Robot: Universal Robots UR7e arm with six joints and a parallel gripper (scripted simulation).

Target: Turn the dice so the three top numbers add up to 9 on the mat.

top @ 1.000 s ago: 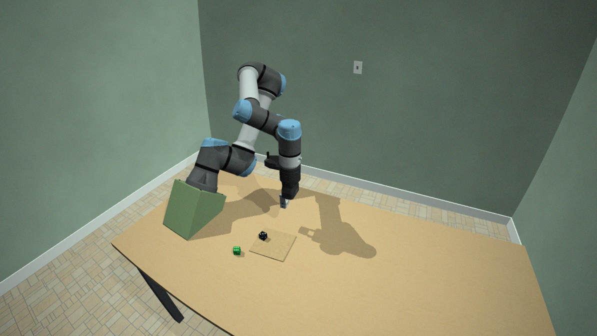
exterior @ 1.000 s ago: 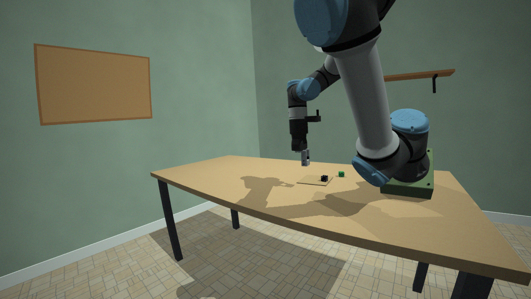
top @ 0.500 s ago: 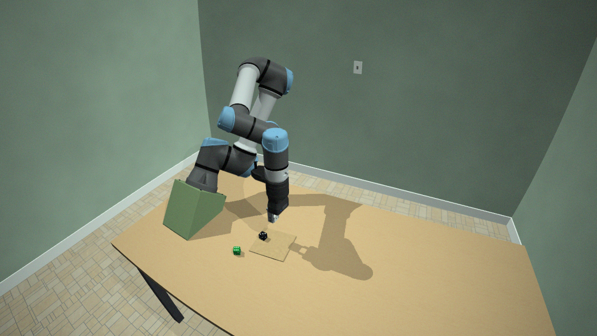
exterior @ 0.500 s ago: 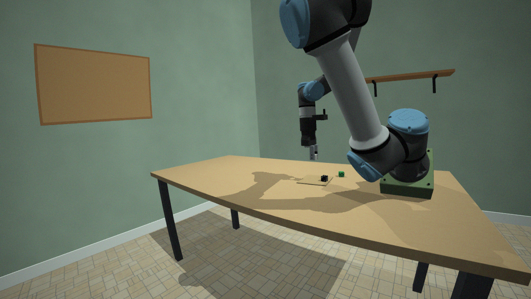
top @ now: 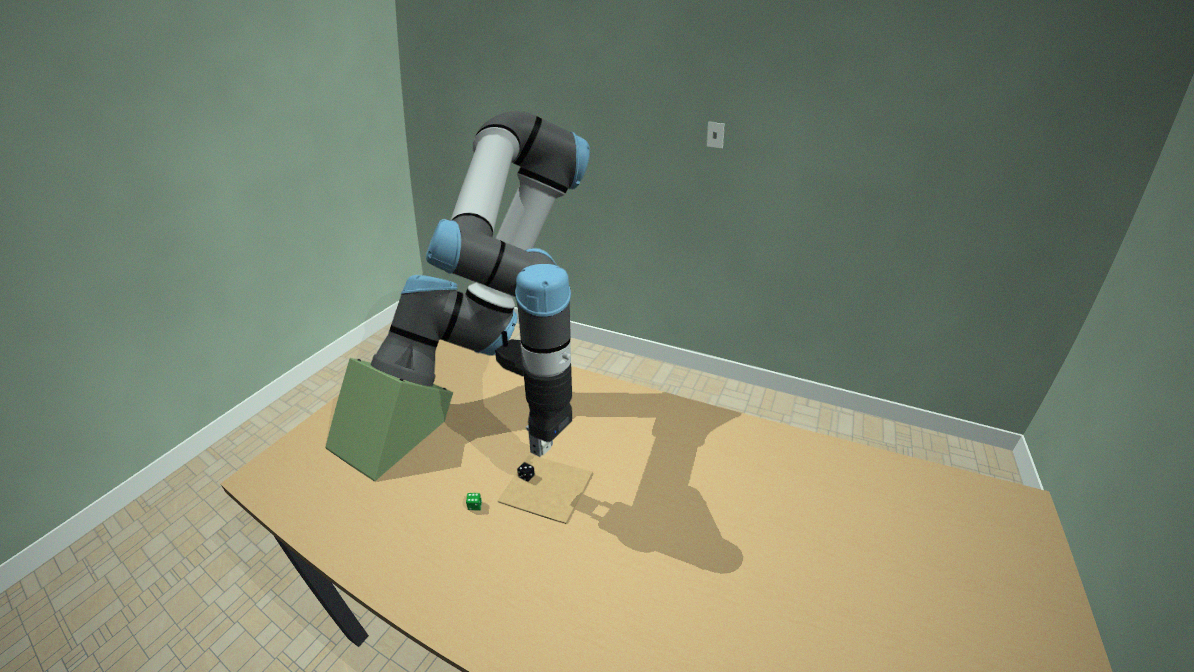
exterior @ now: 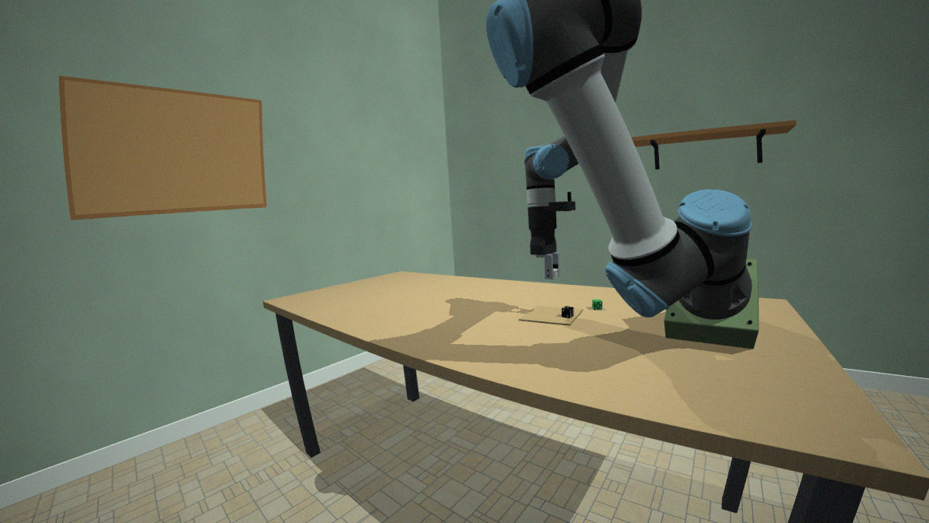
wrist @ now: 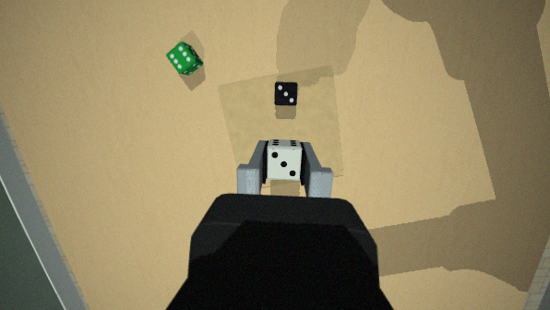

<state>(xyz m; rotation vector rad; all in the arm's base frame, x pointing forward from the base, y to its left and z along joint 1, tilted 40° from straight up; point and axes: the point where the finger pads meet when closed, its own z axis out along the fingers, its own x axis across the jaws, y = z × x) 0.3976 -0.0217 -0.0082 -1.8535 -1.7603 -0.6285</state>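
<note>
Right now the tan mat is 12 cm below my hand. The rest, counted from my hand: white die 1 cm below; green die 9 cm behind, 11 cm to the right, 11 cm below; black die 5 cm behind, 11 cm below.
</note>
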